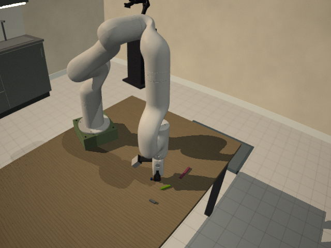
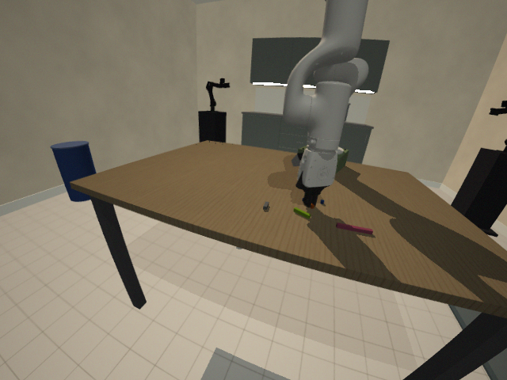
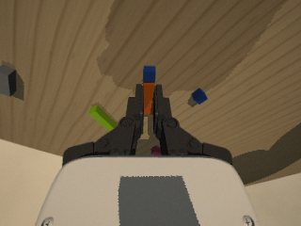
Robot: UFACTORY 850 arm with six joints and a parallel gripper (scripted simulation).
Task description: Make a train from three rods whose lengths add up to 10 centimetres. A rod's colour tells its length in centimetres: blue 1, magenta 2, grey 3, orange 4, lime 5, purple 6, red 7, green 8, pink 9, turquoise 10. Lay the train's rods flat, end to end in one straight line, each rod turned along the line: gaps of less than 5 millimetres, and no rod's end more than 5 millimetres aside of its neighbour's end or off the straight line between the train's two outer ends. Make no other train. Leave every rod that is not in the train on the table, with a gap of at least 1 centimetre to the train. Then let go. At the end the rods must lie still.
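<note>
The orange rod is 2 cm below my hand. Also, from my hand: pink rod (13 cm to the left, 7 cm ahead, 2 cm below); grey rod (11 cm to the right, 8 cm ahead, 2 cm below); lime rod (6 cm ahead, 2 cm below, 1 cm to the right).
</note>
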